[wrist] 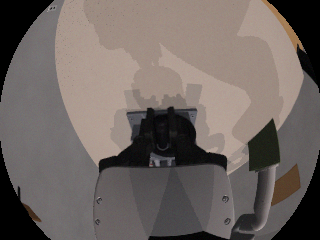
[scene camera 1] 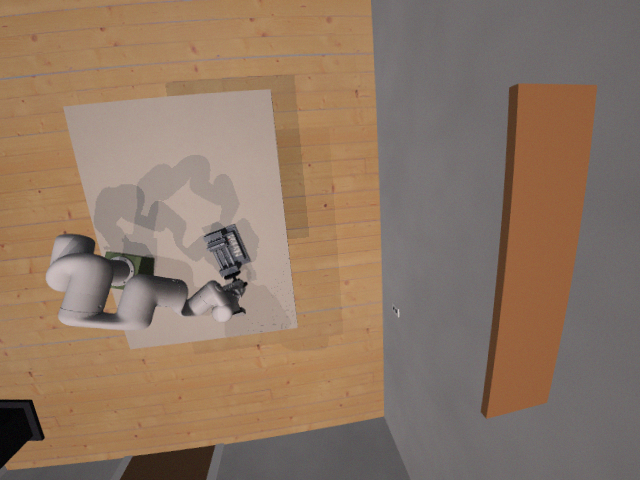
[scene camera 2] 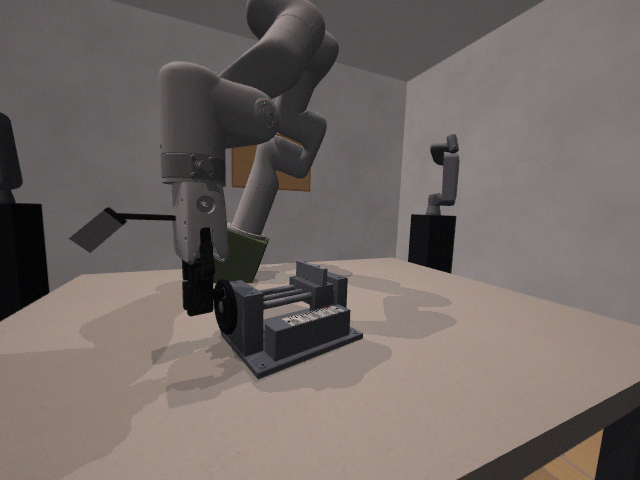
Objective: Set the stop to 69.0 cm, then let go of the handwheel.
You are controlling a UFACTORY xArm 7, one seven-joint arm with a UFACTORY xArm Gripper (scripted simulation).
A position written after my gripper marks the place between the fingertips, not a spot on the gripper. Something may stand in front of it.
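My gripper is there in scene camera 2 (scene camera 2: 198, 310), and I find the gripper in the wrist view (wrist: 161, 116) as well.
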